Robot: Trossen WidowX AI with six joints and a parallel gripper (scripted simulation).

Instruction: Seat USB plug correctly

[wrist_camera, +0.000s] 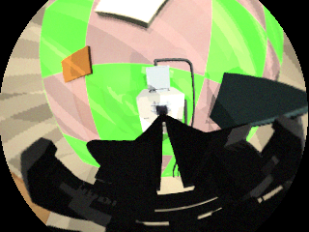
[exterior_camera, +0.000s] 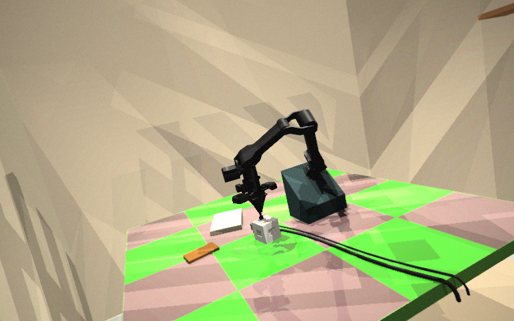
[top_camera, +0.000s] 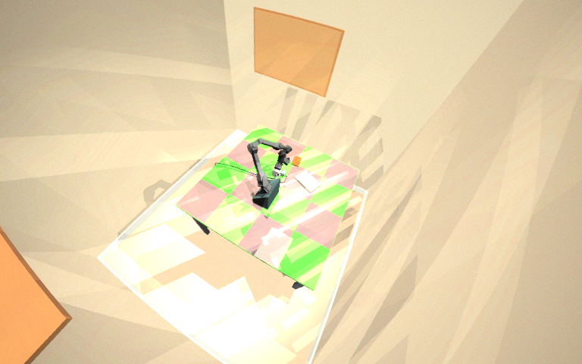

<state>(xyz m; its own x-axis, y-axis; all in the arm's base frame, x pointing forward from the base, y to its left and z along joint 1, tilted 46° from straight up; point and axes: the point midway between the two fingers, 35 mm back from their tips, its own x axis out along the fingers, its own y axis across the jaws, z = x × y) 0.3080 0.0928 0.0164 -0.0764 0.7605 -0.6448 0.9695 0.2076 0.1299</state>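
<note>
My gripper tip is now 20 mm above the USB plug. Round my gripper tip: white flat slab (290 mm to the right, 90 mm below, 80 mm ahead); then orange flat block (250 mm ahead, 100 mm below, 80 mm to the right).
</note>
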